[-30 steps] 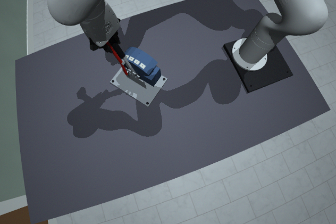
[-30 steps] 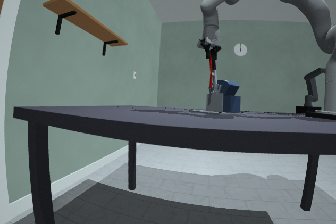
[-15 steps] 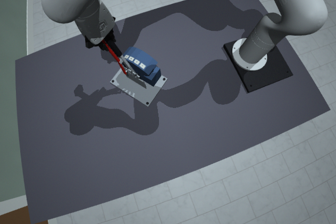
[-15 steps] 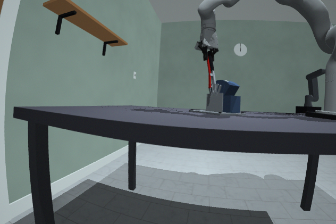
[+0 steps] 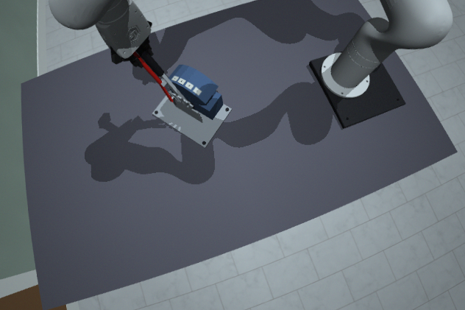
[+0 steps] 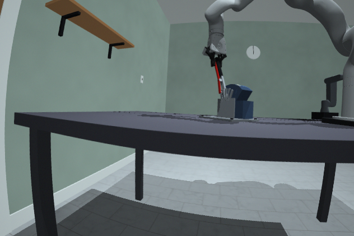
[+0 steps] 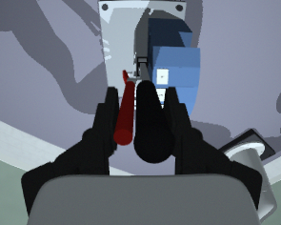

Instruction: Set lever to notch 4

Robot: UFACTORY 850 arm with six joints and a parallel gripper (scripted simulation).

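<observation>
Right now the red bar is 10 mm behind my hand, 40 mm to the left of it and 100 mm below it.
</observation>
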